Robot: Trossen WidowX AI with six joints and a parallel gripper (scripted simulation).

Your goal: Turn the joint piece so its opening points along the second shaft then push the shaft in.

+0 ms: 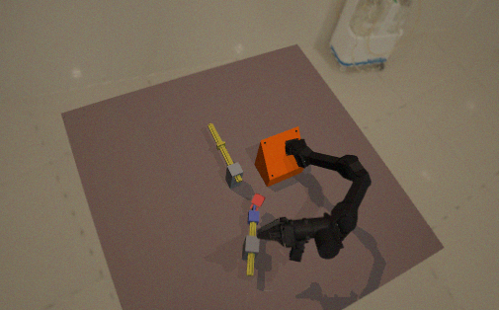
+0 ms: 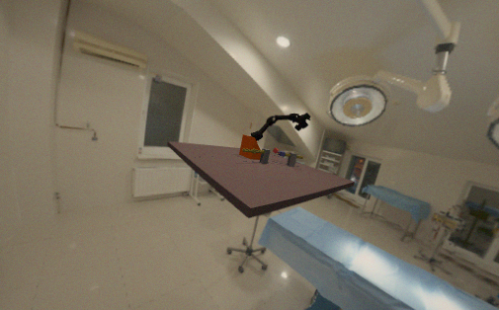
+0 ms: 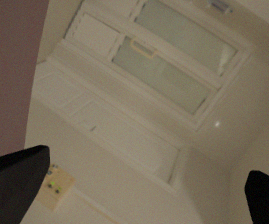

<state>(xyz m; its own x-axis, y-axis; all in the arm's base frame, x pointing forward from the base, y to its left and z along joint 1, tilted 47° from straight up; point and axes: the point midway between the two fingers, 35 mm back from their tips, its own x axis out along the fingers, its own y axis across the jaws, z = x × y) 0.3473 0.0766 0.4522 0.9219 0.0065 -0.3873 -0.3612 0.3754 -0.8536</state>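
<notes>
Now: the red square joint piece 130 mm behind my gripper tip, 200 mm to the right of it and 310 mm below it.
</notes>
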